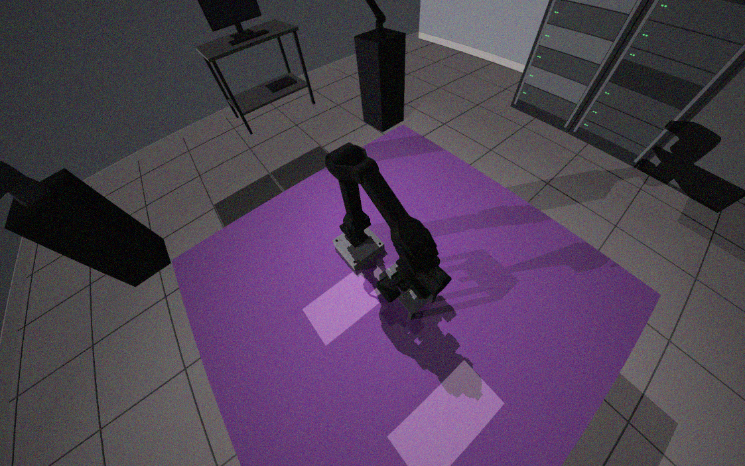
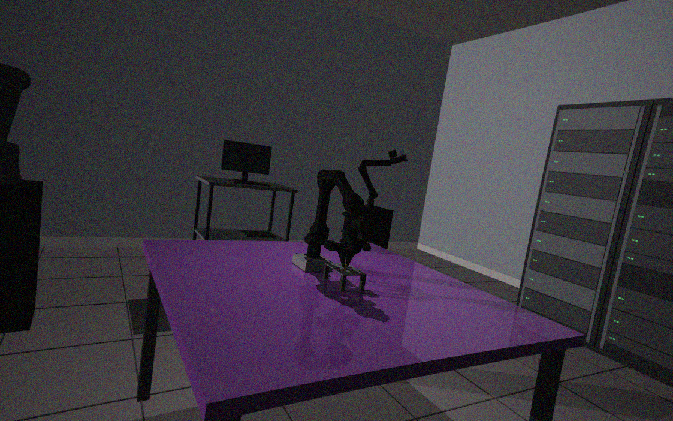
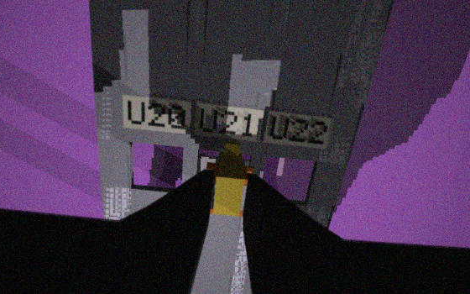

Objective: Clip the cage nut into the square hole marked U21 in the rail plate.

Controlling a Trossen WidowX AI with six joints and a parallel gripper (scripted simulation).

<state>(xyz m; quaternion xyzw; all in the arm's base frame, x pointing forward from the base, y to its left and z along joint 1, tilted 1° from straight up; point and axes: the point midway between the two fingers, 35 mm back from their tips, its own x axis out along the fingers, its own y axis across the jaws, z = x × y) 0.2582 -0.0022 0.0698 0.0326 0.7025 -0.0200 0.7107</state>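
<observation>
Now: gripper tip 1 cm above the cage nut. The rest, counted from my gripper tip: label (2 cm ahead, 1 cm below).
</observation>
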